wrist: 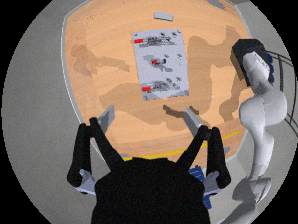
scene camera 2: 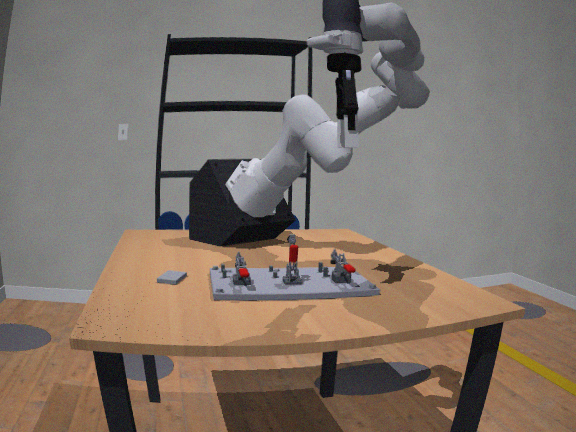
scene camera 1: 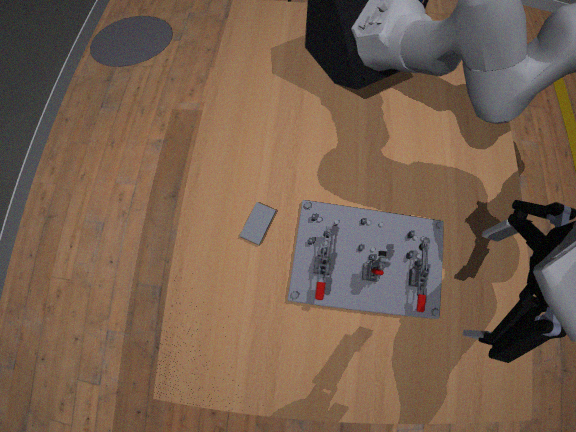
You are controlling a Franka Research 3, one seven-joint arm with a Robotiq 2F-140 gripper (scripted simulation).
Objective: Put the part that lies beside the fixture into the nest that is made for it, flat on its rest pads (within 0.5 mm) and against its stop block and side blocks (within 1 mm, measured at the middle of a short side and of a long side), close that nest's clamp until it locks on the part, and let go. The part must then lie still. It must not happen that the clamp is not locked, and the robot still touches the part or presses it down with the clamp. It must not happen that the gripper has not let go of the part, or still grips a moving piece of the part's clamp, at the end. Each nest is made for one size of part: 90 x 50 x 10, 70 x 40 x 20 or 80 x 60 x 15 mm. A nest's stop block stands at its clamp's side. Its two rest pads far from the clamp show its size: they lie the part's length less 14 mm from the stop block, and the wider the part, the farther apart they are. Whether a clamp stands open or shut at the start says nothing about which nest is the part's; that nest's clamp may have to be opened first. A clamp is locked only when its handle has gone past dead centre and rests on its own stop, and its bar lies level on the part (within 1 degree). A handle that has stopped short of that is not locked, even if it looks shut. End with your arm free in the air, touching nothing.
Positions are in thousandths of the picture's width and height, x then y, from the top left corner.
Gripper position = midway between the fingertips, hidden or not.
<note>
I see my gripper (scene camera 1: 838, 659), a grey part (scene camera 1: 454, 501) and a grey fixture plate (scene camera 1: 598, 668).
My gripper also shows in the wrist view (wrist: 502, 502) and in scene camera 2 (scene camera 2: 603, 341). The grey fixture plate is seen too in the wrist view (wrist: 485, 234) and in scene camera 2 (scene camera 2: 459, 663).
</note>
